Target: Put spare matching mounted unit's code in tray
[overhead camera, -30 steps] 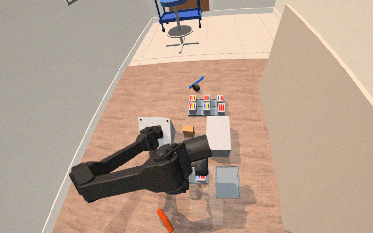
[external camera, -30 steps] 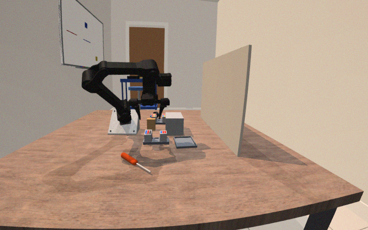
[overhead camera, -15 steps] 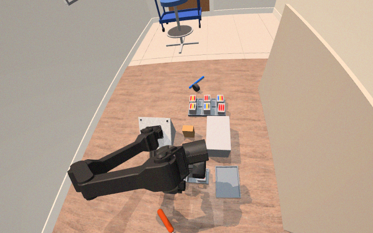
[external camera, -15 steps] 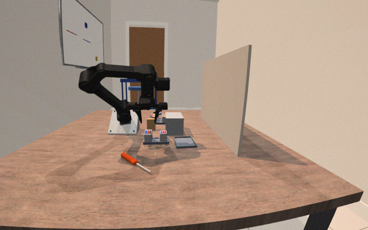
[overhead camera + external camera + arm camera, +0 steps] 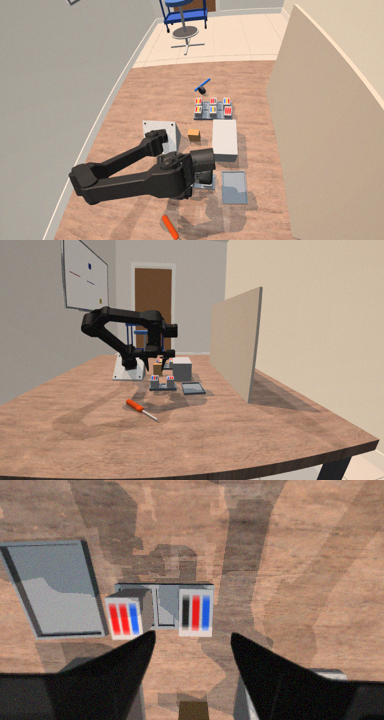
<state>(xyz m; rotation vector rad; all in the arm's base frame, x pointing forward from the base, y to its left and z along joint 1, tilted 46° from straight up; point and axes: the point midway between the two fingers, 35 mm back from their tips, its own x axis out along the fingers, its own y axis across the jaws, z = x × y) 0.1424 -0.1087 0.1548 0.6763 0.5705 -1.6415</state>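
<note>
Right now my gripper tip is 4 cm short of the grey rack and 8 cm above it. Round my gripper tip: brown block (2 cm ahead, 20 cm to the left, 5 cm below); then grey tray (18 cm ahead, 3 cm to the right, 8 cm below); then mounted unit (15 cm ahead, 17 cm to the left, 3 cm below).
</note>
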